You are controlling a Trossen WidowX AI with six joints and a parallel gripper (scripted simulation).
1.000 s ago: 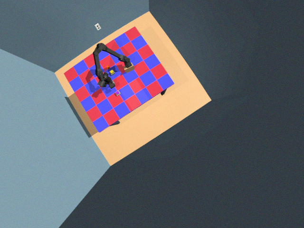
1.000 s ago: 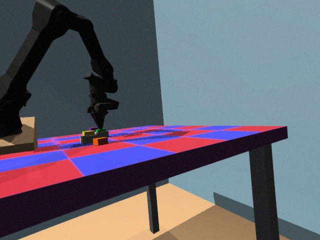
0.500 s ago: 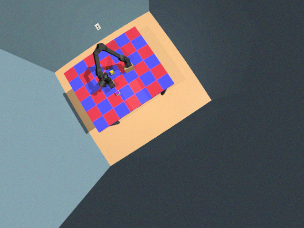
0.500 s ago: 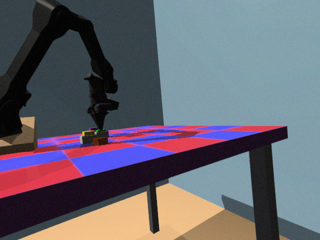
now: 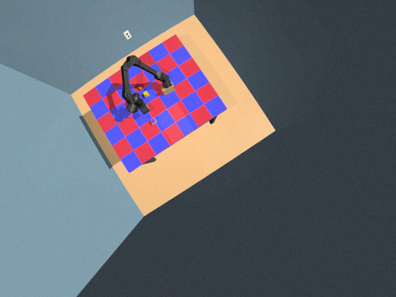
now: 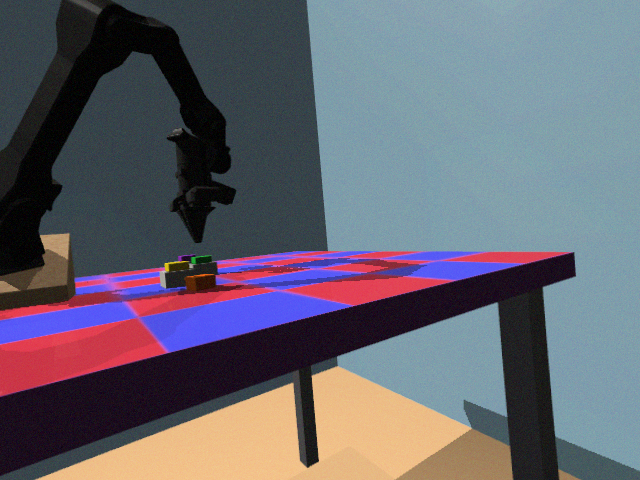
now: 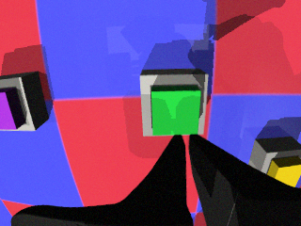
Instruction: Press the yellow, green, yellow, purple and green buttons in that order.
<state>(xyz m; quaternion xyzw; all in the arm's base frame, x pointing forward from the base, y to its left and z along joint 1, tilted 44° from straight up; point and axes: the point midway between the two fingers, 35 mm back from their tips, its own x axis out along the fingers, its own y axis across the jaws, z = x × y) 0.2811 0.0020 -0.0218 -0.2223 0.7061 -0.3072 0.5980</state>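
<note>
Right now my gripper tip is 4 cm above the green button. From my gripper tip the other things lie so: yellow button (7 cm behind, 11 cm to the right, 4 cm below); then orange block (7 cm behind, 20 cm to the right, 6 cm below); then purple button (2 cm ahead, 14 cm to the left, 4 cm below).
</note>
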